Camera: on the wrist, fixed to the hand. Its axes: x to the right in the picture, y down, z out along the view.
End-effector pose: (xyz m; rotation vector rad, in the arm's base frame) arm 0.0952 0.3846 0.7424 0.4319 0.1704 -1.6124
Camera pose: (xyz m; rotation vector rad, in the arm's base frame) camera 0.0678 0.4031 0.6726 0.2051 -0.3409 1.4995
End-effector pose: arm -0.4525 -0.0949 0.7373 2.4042 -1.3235 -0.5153
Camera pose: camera -0.3881 -0.0754 0.7753 -1.2840 -2.3237 0.5532
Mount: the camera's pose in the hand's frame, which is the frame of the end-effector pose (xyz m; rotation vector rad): 0.0099 -0.0391 -0.0659 0.0502 -0.1225 -3.1375
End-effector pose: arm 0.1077 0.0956 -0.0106 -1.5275 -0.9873 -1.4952
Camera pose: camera 0.0453 0.0514 0.0007 -0.8603 1.4500 0.8235
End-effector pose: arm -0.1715 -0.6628 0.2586 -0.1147 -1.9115 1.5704
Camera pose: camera -0.1316 -0.6134 0.3026 1.7770 -0.1111 -0.7329
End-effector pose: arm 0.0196 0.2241 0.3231 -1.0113 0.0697 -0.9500
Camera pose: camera -0.0296 0.1647 0.3186 0.0929 1.2548 1.8735
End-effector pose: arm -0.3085 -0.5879 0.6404 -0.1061 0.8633 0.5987
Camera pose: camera -0.3276 -0.6372 0.5841 -1.0248 -0.2106 -2.2995
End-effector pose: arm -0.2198 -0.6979 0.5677 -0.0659 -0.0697 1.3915
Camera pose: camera -0.1739 -0.6954 0.5056 0.1581 -0.1140 -1.7421
